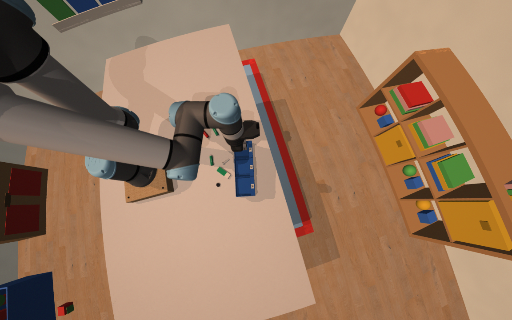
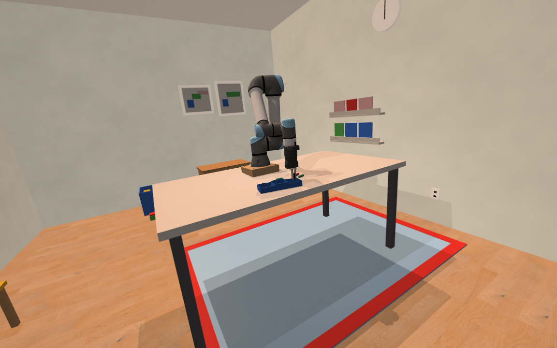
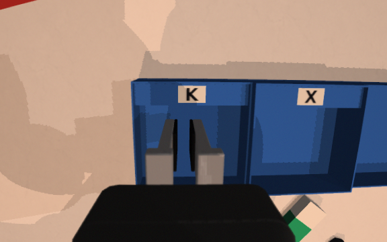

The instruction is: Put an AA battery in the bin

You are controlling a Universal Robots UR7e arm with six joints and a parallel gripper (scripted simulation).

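Now: the green AA battery 160 mm behind my hand, 50 mm below it and 30 mm to the left of it. Also, from my hand: green-and-white block 130 mm behind, 60 mm to the right, 50 mm below; then grey bolt 110 mm behind, 50 mm below, 10 mm to the right; then blue bin row 80 mm to the right, 40 mm below, 40 mm behind.
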